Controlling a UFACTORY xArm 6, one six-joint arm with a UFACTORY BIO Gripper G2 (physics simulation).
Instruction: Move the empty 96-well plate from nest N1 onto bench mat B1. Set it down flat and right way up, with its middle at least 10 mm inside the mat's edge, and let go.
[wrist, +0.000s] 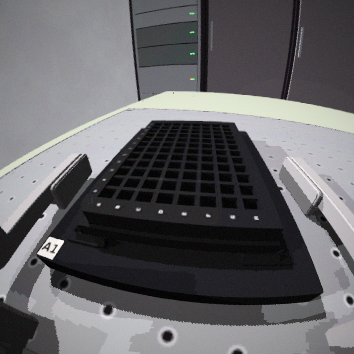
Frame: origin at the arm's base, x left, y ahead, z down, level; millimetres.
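Seen in the pictures: hand at its tool point: (184, 181).
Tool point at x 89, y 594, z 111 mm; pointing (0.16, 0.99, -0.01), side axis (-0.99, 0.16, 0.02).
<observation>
Pixels of each thing's top centre, then the offset from my tool point to it. Level surfaces: height alone.
- black 96-well plate at its top centre: (186, 146) dx +2, dy +18, dz -15 mm
- black nest at its top centre: (186, 161) dx +2, dy +18, dz -4 mm
- light grey perforated deck at its surface level: dz +11 mm
The black 96-well plate (182, 175) sits upright with its open wells facing up, seated in the black nest (200, 285), whose near left corner bears a white A1 label. The wells look empty. My gripper (186, 184) is open, with one finger on each side of the plate and a gap between each finger and the plate's sides. Bench mat B1 does not show in this view.
The nest stands on a light grey perforated deck (167, 310) with a pale green border (250, 105) at the back. Behind it are a grey cabinet with green lights (167, 50) and dark doors (247, 55). A dark part shows at the lower left corner.
</observation>
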